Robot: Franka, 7 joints.
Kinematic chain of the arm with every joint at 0, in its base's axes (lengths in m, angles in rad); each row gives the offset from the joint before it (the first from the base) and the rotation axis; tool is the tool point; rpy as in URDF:
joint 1: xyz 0 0 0.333 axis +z
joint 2: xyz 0 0 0 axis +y
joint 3: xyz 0 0 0.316 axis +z
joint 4: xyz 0.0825 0 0 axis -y
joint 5: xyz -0.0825 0 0.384 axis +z
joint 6: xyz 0 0 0 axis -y
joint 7: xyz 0.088 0 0 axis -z
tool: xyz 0 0 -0.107 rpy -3.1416 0 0
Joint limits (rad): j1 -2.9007..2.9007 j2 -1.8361..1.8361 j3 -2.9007..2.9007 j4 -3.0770..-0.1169 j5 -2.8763..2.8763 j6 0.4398..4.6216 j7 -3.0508..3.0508
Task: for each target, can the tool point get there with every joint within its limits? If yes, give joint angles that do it. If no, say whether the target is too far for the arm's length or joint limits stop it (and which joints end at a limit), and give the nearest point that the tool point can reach.
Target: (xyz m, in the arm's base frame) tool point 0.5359 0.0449 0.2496
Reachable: yes | joints -1.8941 -1.4861 2.0104 -1.8886 2.0431 3.7482 -1.0626
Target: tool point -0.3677 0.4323 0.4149
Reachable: yes | joints 0.8597 0.2027 1.4288 -2.1633 -1.0670 2.5426 0.4887
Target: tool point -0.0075 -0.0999 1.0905
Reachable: yes | joints -0.2926 -0.4135 -0.6678 -0.6678 1.2830 1.2501 -0.1506
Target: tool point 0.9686 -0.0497 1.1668
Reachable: no: too far | nearest point 0.6497 -0.0333 0.8923 | short by 0.421 m
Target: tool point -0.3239 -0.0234 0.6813
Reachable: yes | joints -0.7269 0.6959 -2.4155 -2.0113 -0.7284 1.1184 -2.3601
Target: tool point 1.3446 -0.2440 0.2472
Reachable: no: too far | nearest point 0.8424 -0.1529 0.2792 | short by 0.511 m
